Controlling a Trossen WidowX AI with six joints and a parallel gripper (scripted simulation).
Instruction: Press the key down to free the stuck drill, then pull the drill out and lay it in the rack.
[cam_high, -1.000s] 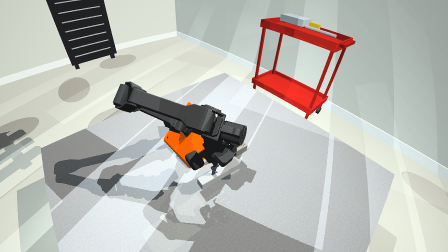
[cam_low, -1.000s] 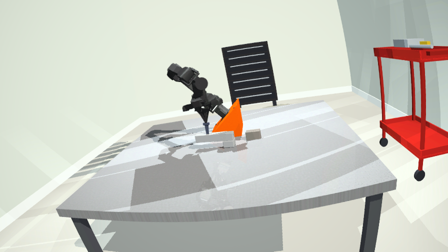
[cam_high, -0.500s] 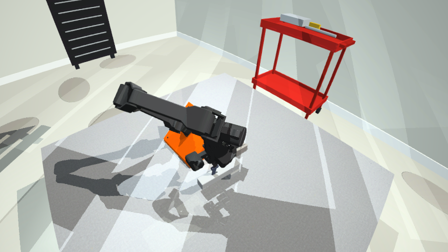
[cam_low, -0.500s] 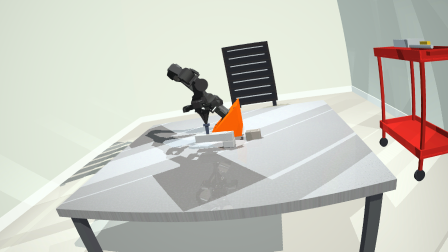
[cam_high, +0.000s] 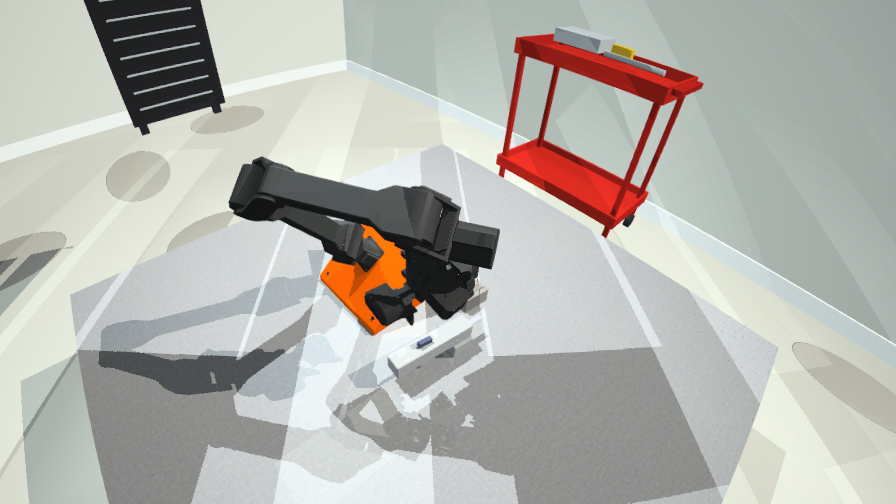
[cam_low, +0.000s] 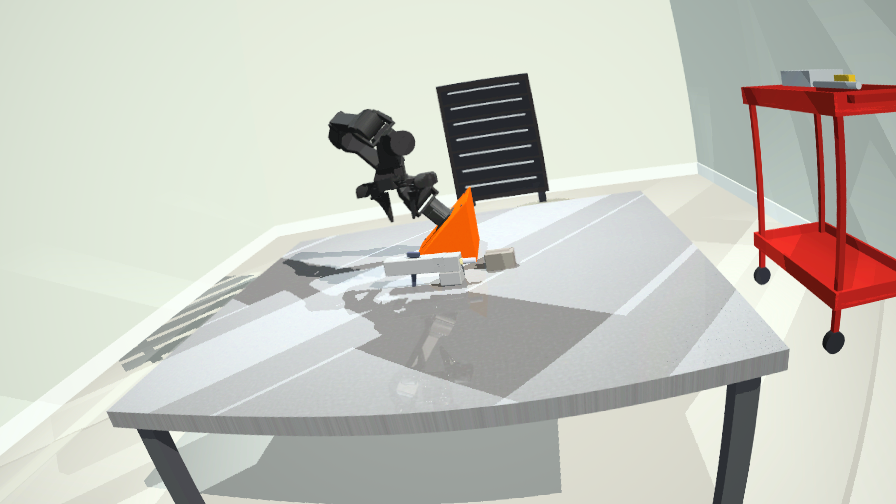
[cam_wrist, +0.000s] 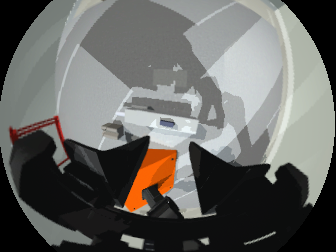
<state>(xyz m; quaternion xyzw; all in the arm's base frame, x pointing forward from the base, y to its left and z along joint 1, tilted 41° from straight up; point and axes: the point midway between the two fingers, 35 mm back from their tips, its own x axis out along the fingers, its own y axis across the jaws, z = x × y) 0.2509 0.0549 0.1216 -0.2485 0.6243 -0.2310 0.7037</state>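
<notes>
The drill is 90 mm to the left of my gripper tip and 110 mm below it. The rest, counted from my gripper tip: blue key 110 mm below; grey rack 70 mm behind, 200 mm to the left, 140 mm below; housing block 30 mm to the left, 120 mm below.
</notes>
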